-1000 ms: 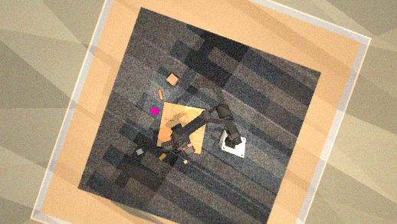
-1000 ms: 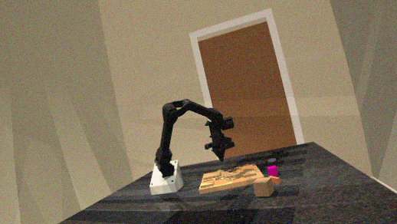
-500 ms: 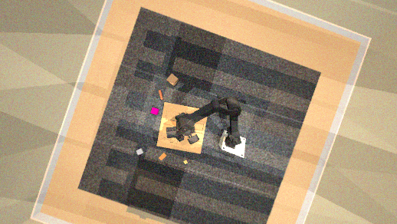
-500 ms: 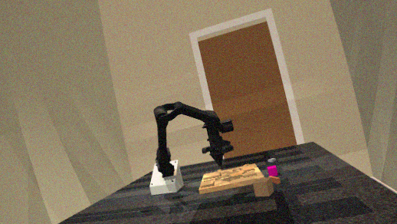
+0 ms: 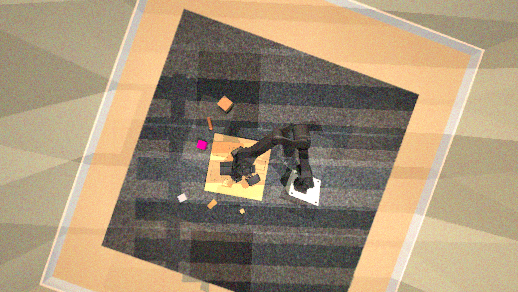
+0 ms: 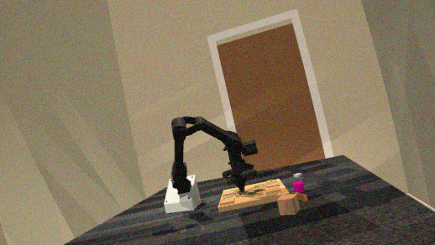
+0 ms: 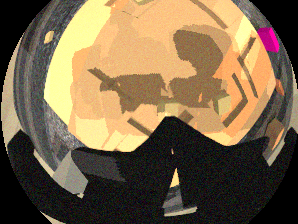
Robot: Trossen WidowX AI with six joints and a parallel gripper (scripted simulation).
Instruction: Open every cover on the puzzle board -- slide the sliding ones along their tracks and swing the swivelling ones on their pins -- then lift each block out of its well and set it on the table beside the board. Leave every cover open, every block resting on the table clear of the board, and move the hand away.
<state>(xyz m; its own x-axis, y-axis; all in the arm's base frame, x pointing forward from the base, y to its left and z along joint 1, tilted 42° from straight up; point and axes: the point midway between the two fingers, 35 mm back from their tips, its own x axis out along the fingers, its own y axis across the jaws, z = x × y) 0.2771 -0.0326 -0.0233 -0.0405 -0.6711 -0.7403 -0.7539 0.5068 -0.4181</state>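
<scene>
The tan wooden puzzle board lies 40 mm ahead of my gripper tip, 10 mm to the left of it and 10 mm below it. The rest, counted from my gripper tip: tan cube: 200 mm ahead, 250 mm to the right, 10 mm below; then magenta block: 250 mm ahead, 20 mm to the right, 20 mm below; then orange block: 250 mm ahead, 130 mm to the right, 20 mm below.
</scene>
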